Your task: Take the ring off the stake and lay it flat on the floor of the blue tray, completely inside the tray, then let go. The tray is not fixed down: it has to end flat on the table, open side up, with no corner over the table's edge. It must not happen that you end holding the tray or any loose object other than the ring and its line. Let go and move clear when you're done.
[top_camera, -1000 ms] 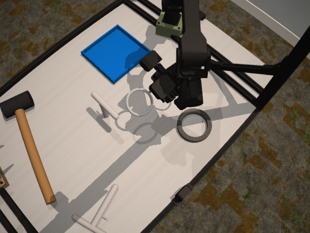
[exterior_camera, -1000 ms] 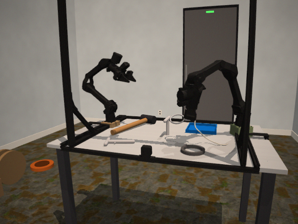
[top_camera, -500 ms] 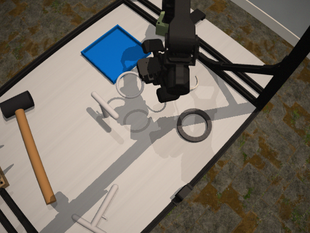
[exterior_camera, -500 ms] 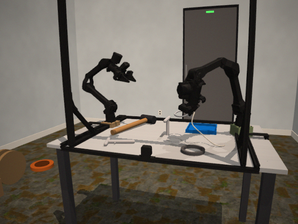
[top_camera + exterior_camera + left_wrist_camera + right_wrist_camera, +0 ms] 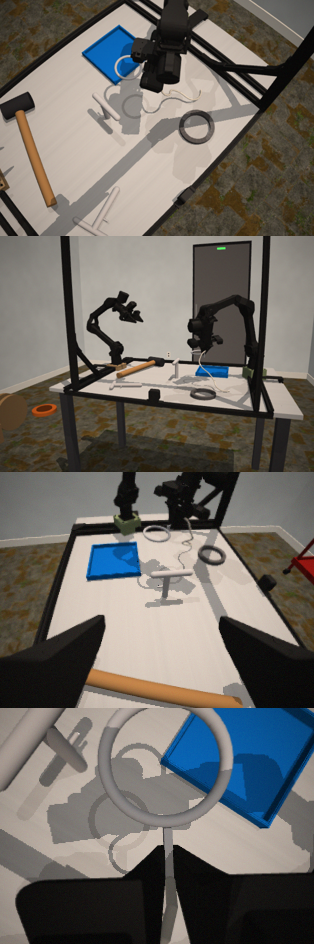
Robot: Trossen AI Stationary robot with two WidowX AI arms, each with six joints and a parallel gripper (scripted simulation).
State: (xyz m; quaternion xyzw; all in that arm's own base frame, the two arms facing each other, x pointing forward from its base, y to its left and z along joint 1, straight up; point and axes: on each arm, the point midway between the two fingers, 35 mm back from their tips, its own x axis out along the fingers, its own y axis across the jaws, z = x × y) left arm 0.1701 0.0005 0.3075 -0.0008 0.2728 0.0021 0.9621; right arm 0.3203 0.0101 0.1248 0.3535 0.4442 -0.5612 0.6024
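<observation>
Now: the blue tray 220 mm ahead of my right hand, 180 mm below it and 40 mm to the right of it.
</observation>
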